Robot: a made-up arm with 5 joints.
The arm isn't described. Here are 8 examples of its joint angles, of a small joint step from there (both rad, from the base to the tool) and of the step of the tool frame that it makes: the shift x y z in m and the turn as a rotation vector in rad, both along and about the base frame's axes.
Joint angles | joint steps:
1: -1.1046 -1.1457 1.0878 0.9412 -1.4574 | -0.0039 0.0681 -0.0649 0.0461 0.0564
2: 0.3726 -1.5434 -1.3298 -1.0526 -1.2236 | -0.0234 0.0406 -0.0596 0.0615 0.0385
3: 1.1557 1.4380 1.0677 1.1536 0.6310 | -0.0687 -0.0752 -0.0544 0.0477 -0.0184
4: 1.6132 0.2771 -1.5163 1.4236 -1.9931 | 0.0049 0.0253 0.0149 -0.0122 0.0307
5: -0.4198 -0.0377 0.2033 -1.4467 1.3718 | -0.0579 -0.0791 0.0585 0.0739 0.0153
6: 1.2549 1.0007 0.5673 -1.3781 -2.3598 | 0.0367 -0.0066 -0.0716 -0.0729 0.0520
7: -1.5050 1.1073 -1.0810 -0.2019 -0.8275 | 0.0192 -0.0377 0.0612 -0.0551 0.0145
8: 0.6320 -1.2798 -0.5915 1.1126 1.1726 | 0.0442 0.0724 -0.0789 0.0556 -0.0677
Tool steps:
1: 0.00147 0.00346 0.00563 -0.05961 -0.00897 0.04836
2: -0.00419 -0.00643 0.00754 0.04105 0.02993 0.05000
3: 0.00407 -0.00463 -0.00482 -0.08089 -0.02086 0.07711
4: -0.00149 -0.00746 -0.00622 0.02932 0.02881 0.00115
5: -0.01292 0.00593 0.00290 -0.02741 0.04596 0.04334
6: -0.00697 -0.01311 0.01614 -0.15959 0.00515 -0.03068
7: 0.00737 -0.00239 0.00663 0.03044 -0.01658 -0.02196
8: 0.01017 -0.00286 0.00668 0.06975 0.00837 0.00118
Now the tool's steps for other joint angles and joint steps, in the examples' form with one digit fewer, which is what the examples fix.
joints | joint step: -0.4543 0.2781 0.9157 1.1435 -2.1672 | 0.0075 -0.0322 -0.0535 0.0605 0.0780
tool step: 0.0053 0.0019 0.0052 0.0590 0.0006 0.0494
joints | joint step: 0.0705 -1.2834 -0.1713 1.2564 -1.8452 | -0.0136 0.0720 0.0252 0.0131 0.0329
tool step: 0.0186 -0.0014 -0.0015 -0.0255 0.1121 0.0089
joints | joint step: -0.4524 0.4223 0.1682 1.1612 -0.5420 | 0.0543 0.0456 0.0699 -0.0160 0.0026
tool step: -0.0045 -0.0139 -0.0133 -0.0405 0.0909 -0.0517
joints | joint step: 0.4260 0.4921 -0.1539 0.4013 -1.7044 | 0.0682 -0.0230 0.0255 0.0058 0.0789
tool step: -0.0117 -0.0179 0.0017 -0.0483 0.0332 -0.0148
